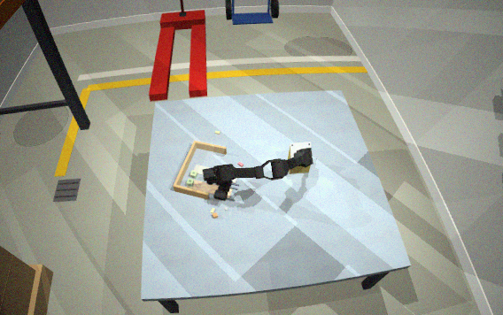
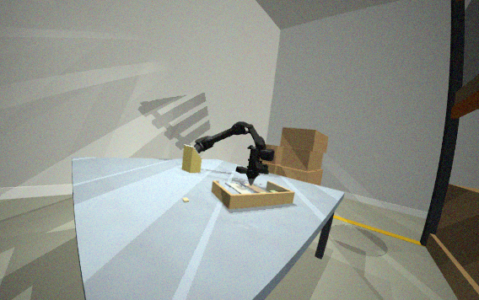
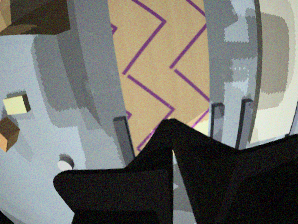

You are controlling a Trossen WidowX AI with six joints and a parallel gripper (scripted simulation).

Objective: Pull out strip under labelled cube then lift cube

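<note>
The zigzag strip lies 8 cm ahead of my gripper tip and 4 cm to the right of it. From my gripper tip the other things lie so: orange cube: 7 cm ahead, 13 cm to the left; then pink block: 11 cm behind, 17 cm to the right.
</note>
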